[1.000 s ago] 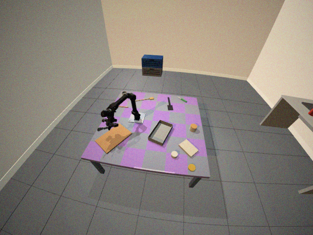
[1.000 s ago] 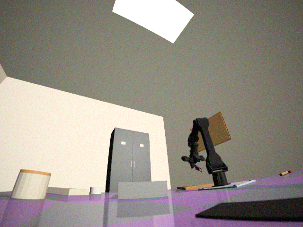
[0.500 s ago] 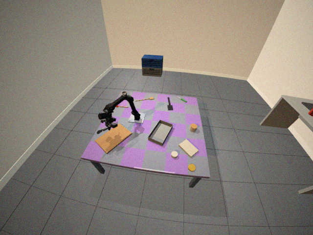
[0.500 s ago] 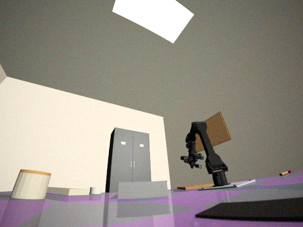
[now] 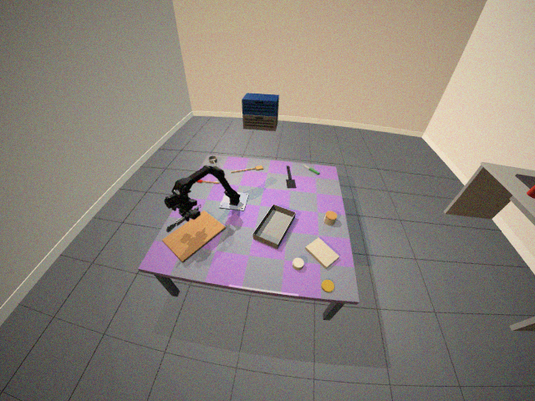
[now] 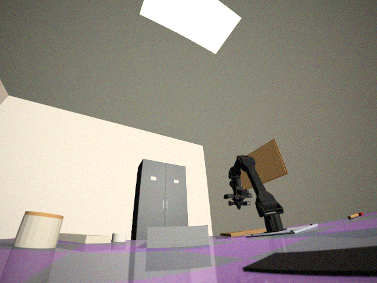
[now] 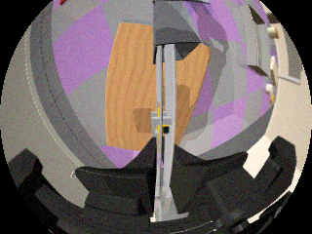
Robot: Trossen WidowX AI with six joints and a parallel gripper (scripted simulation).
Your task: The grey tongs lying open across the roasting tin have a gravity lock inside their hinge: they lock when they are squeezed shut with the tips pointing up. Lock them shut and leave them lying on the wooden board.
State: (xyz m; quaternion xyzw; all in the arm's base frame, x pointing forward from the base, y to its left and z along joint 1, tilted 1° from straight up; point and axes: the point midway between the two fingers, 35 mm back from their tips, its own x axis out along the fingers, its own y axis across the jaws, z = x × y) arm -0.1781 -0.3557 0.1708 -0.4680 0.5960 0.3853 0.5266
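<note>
Now: the wooden board 140 mm below my gripper tip and 10 mm to the left of it. Also, from my gripper tip: roasting tin 520 mm ahead, 190 mm to the left, 120 mm below; white cylinder 710 mm ahead, 130 mm below, 70 mm to the right; cream block 850 mm ahead, 140 mm below, 40 mm to the left.
</note>
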